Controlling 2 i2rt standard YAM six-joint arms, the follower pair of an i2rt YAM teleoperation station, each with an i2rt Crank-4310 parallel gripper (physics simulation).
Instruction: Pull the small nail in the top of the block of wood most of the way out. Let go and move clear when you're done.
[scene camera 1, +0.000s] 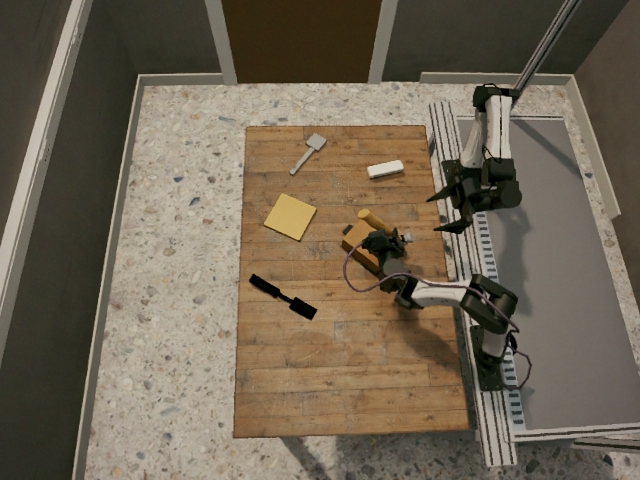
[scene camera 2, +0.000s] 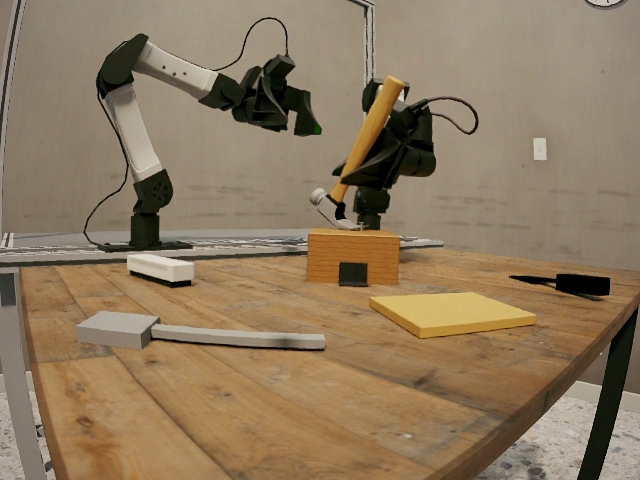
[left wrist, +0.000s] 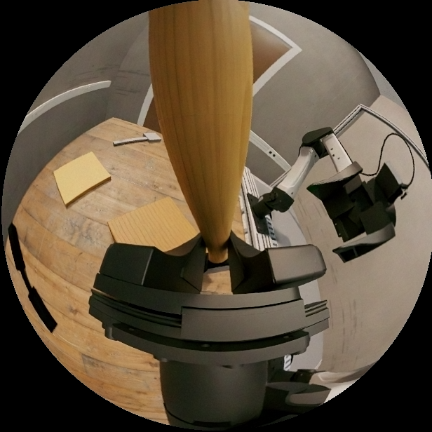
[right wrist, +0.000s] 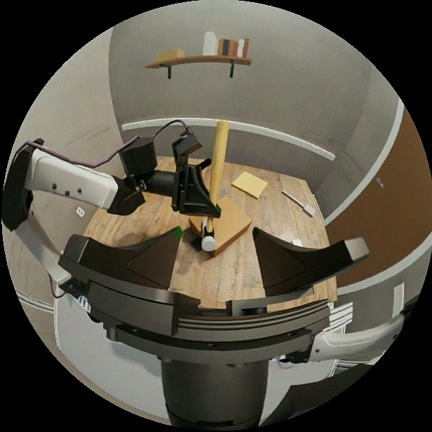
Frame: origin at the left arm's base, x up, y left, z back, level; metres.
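Seen in the pictures: left gripper, fingertip midpoint: (scene camera 1: 391, 228) (scene camera 2: 336, 176); right gripper, fingertip midpoint: (scene camera 1: 429, 215) (scene camera 2: 304, 126); left arm's base at its link origin: (scene camera 1: 485, 357); right arm's base at its link origin: (scene camera 2: 145, 250).
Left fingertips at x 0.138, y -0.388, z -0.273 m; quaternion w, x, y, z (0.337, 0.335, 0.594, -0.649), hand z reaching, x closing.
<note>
Offsets run from my left fingertips to a thing's top centre. "*": to the spot under its first point. Level surfaces: height alone.
The wooden block @[dz -0.044, dx -0.088, dy -0.005 m] (scene camera 1: 359, 241) (scene camera 2: 325, 253) (left wrist: 155, 222) (right wrist: 233, 220) stands on the table. A small nail @[dz -0.037, dx -0.074, dy +0.023 m] (scene camera 2: 362, 225) stands up a short way from its top in scene camera 2. My left gripper (scene camera 2: 342, 178) (left wrist: 216, 229) is shut on the handle of a claw hammer (scene camera 1: 373, 220) (scene camera 2: 373, 126) (left wrist: 202, 100) (right wrist: 218, 165). The handle leans to the upper right in scene camera 2. The claw is low at the block's top, its tip at the nail; exact contact is too small to tell. My right gripper (scene camera 1: 431, 214) (scene camera 2: 299, 129) (left wrist: 323, 214) (right wrist: 216, 228) is open and empty, raised away from the block.
A black stop @[* dz -0.118, dx -0.155, dy -0.073 m] (scene camera 1: 347, 229) (scene camera 2: 353, 273) touches the block's side. A yellow pad @[dz -0.313, dx -0.146, dy -0.130 m] (scene camera 1: 290, 217) (scene camera 2: 449, 312), a grey mallet-like tool @[dz -0.249, dx -0.145, dy -0.382 m] (scene camera 1: 315, 141) (scene camera 2: 118, 328), a white eraser @[dz +0.038, dx -0.128, dy -0.300 m] (scene camera 1: 385, 169) (scene camera 2: 160, 268) and a black tool @[dz -0.348, dx -0.124, dy +0.156 m] (scene camera 1: 302, 308) (scene camera 2: 582, 284) lie on the table @[dx -0.158 m] (scene camera 1: 351, 382).
</note>
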